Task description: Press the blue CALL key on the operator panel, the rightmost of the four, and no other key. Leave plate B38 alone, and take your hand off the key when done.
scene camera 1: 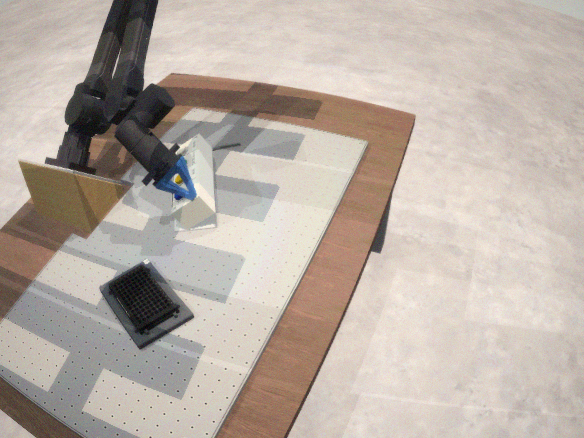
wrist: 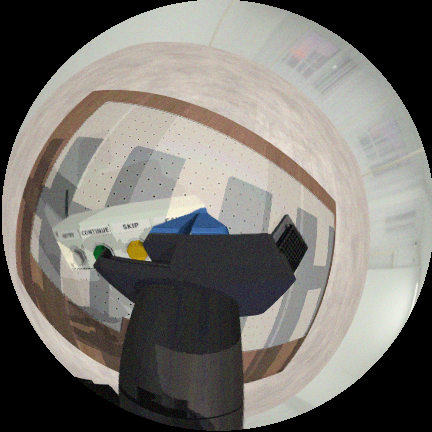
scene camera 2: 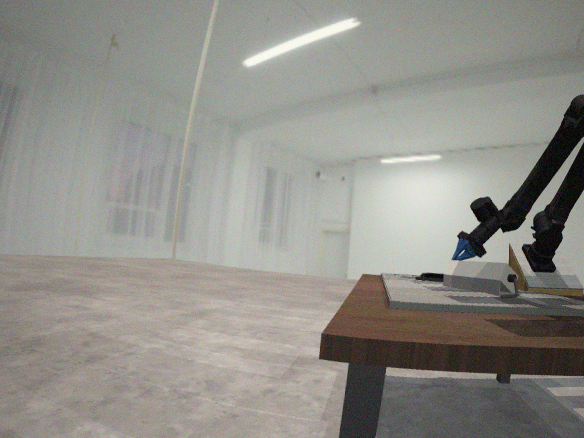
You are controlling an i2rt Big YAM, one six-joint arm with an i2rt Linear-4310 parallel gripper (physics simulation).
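Seen in the pictures: gripper, fingertip midpoint: (scene camera 1: 194, 197) (wrist: 202, 212) (scene camera 2: 452, 261); arm's base at its link origin: (scene camera 1: 69, 169) (scene camera 2: 537, 259).
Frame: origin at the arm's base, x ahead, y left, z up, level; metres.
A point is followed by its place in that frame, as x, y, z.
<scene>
The pale operator panel (scene camera 1: 203, 172) @(0.302, 0.108, -0.030) (scene camera 2: 472, 276) @(0.302, 0.143, -0.059) (wrist: 120, 212) @(0.296, 0.113, -0.025) is wedge-shaped. Its blue CALL key (scene camera 1: 177, 195) @(0.283, 0.028, -0.031) shows beside and partly behind my blue fingers in scene camera 1; the fingers and gripper body hide it in the wrist view. The yellow SKIP key (scene camera 1: 178, 178) @(0.258, 0.077, -0.032) (wrist: 137, 250) @(0.262, 0.080, -0.029), green CONTINUE key (wrist: 101, 252) and greyish RETRY key (wrist: 79, 257) @(0.219, 0.160, -0.031) are beside it. My gripper (scene camera 1: 192, 197) @(0.327, 0.022, -0.020) (scene camera 2: 454, 259) @(0.327, 0.022, -0.020) (wrist: 202, 212) @(0.327, 0.022, -0.020) is shut and empty, tips slightly above the panel's CALL end. Contact with the key cannot be told. Black gridded plate B38 (scene camera 1: 142, 296) @(0.313, -0.188, -0.076) (wrist: 291, 245) @(0.336, -0.193, -0.076) lies apart from it.
Plate B38 sits on a dark slab (scene camera 1: 141, 340) @(0.349, -0.268, -0.088). An upright amber board (scene camera 1: 57, 195) @(-0.001, -0.061, -0.026) stands by the arm's base. A dark cable (scene camera 1: 228, 146) @(0.268, 0.294, -0.095) leaves the panel. Everything stands on a perforated pale board (scene camera 1: 295, 220) @(0.495, 0.103, -0.099) on the wooden table (scene camera 1: 320, 300) @(0.593, -0.061, -0.113).
</scene>
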